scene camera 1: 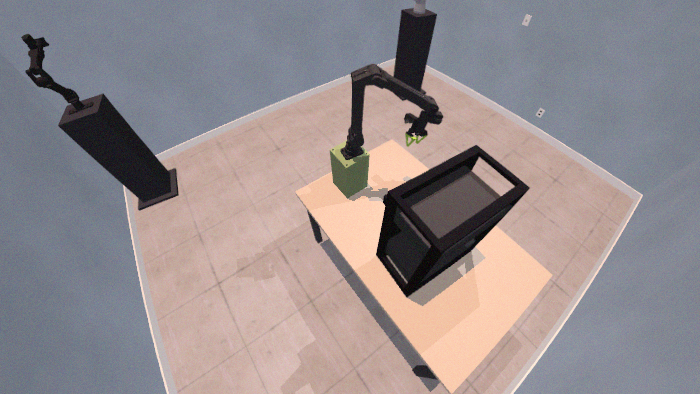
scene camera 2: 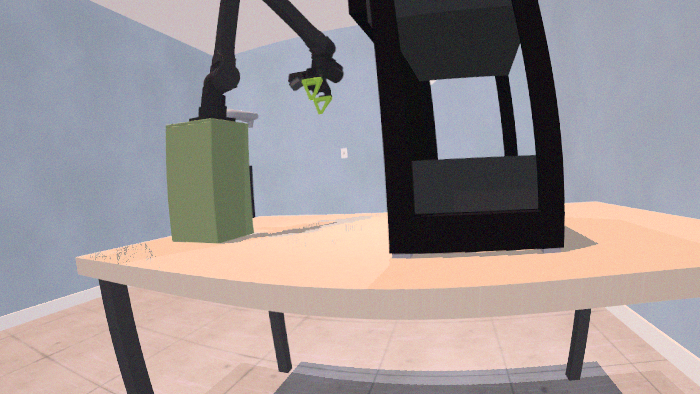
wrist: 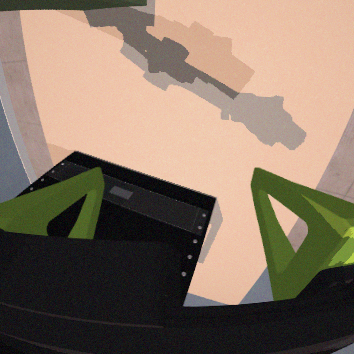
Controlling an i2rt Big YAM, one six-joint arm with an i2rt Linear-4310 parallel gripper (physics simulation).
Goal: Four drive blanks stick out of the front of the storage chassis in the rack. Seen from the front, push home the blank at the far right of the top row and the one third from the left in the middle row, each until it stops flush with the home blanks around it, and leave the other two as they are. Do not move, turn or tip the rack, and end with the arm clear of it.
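Where they show: gripper, between the fingertips: (scene camera 1: 412,144) (scene camera 2: 316,107) (wrist: 176,175); arm's base, origin of its link: (scene camera 1: 352,152) (scene camera 2: 212,124).
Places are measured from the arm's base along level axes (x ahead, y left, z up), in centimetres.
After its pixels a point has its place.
The black rack (scene camera 1: 485,212) {x 77.9, y 14.7, z 30.4 cm} (scene camera 2: 475,232) {x 67.1, y -11.1, z -27.8 cm} (wrist: 145,182) {x 50.9, y 17.3, z -27.6 cm} stands upright on the table. A dark grey box (scene camera 2: 465,45) {x 67.6, y 9.8, z 10.6 cm} sits high inside it in the second scene view. In the wrist view, a dark panel with a small grey label (wrist: 121,192) {x 50.9, y 13.4, z -20.4 cm} and rows of pale dots shows at the rack's upper end, partly behind a finger and the gripper body. The chassis front and its drive blanks cannot be made out in any view. My gripper (scene camera 1: 414,143) {x 16.5, y 31.3, z 6.2 cm} (scene camera 2: 316,106) {x 16.5, y 31.3, z 6.2 cm} (wrist: 176,175) {x 16.5, y 31.3, z 6.2 cm} is open and empty, fingers pointing down, high above the table and apart from the rack on its pedestal side.
The arm stands on a green pedestal (scene camera 1: 350,177) {x 8.7, y -5.6, z -11.5 cm} (scene camera 2: 192,185) {x 2.0, y -9.6, z -17.1 cm} on the table (scene camera 1: 520,280) {x 106.9, y 53.4, z -31.7 cm} (scene camera 2: 325,300) {x 50.0, y -28.3, z -33.5 cm} (wrist: 100,100) {x 32.1, y -1.5, z -31.7 cm}. A dark pillar (scene camera 1: 115,145) with another arm and a second dark pillar (scene camera 1: 415,50) stand off the table. Air separates my gripper from the rack's near posts.
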